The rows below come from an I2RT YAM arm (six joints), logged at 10 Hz.
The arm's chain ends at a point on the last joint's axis. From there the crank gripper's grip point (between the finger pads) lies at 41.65 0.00 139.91 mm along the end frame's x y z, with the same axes.
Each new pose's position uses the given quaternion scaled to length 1; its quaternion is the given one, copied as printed.
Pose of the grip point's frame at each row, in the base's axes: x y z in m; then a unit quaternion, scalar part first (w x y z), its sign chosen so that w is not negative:
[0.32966 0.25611 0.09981 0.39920 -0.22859 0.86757 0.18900]
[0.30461 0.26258 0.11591 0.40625 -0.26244 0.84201 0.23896]
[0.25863 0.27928 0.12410 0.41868 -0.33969 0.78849 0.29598]
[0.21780 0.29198 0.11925 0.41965 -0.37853 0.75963 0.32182]
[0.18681 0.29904 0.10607 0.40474 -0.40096 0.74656 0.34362]
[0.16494 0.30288 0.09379 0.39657 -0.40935 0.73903 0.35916]
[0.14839 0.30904 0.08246 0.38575 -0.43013 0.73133 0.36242]
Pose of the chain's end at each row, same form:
[0.26886 0.19493 0.21758 0.39920 -0.22859 0.86757 0.18900]
[0.24861 0.18677 0.22738 0.40625 -0.26244 0.84201 0.23896]
[0.21182 0.18617 0.22632 0.41868 -0.33969 0.78849 0.29598]
[0.17773 0.19183 0.21760 0.41965 -0.37853 0.75963 0.32182]
[0.15542 0.19520 0.20375 0.40474 -0.40096 0.74656 0.34362]
[0.13866 0.19652 0.19026 0.39657 -0.40935 0.73903 0.35916]
[0.12691 0.20300 0.18046 0.38575 -0.43013 0.73133 0.36242]

